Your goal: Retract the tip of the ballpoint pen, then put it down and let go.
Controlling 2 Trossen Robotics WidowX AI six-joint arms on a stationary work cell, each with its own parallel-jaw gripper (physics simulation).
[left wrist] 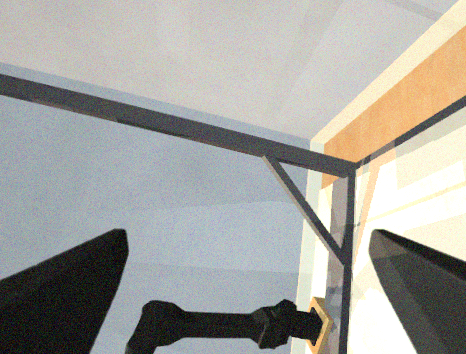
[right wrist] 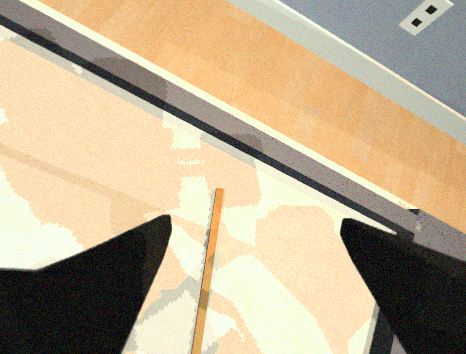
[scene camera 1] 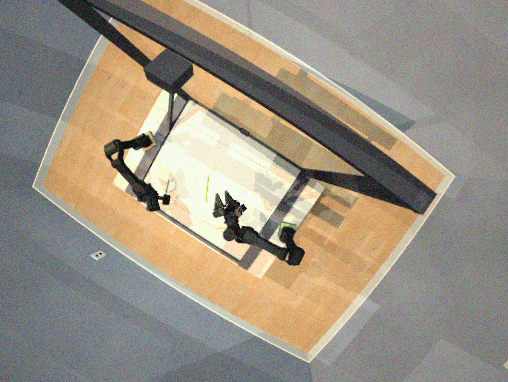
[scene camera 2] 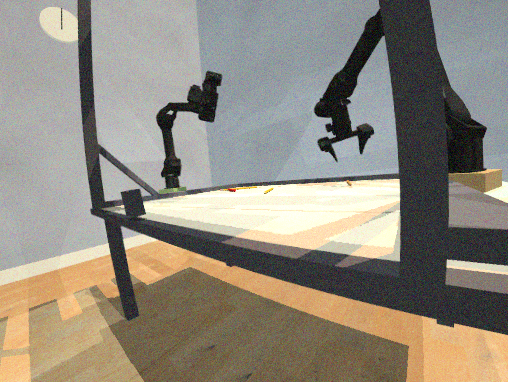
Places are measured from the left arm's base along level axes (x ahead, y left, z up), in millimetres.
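Pixels of known places: left gripper, fingertip midpoint: [left wrist: 249, 241] [scene camera 1: 221, 191] [scene camera 2: 210, 88]; right gripper, fingertip midpoint: [right wrist: 255, 224] [scene camera 2: 348, 157]; left arm's base, origin of the base link: [scene camera 1: 287, 231]; right arm's base, origin of the base link: [left wrist: 313, 326] [scene camera 1: 146, 141] [scene camera 2: 460, 171].
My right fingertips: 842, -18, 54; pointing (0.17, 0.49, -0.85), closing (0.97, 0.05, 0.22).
Observation:
Ahead of a thing's pixels: the offset from my right fingertips to its top centre, as dx, dy, dz. "spot": to the spot under its first point.
A slim orange stick-like thing {-13, -57, -86} [scene camera 1: 168, 186] [scene camera 2: 349, 183] [right wrist: 213, 235] lies on the table below my right gripper. A thin yellow stick {-284, -135, -84} [scene camera 1: 207, 188] [scene camera 2: 268, 190] lies nearer the table's middle. Another yellow thing {-499, +91, -86} [scene camera 1: 220, 228] [scene camera 2: 247, 187] lies near my left arm, with a red piece {spot: -468, -41, -87} [scene camera 2: 232, 190] beside it in scene camera 2. I cannot tell which is the ballpoint pen, nor see a pen tip. My right gripper [scene camera 1: 160, 201] [scene camera 2: 348, 156] [right wrist: 255, 224] is open, empty and high above the orange stick. My left gripper [scene camera 1: 223, 193] [scene camera 2: 212, 97] [left wrist: 249, 241] is open, empty and raised above the table.
A dark frame edges the table, with a thick beam [scene camera 1: 280, 112] high across it and an upright post [scene camera 2: 420, 150] in front of the right arm's side. A dark box {-433, -475, +963} [scene camera 1: 169, 70] hangs at the frame. The left arm's base stands on a green plate {spot: -832, -32, -63} [scene camera 2: 167, 190].

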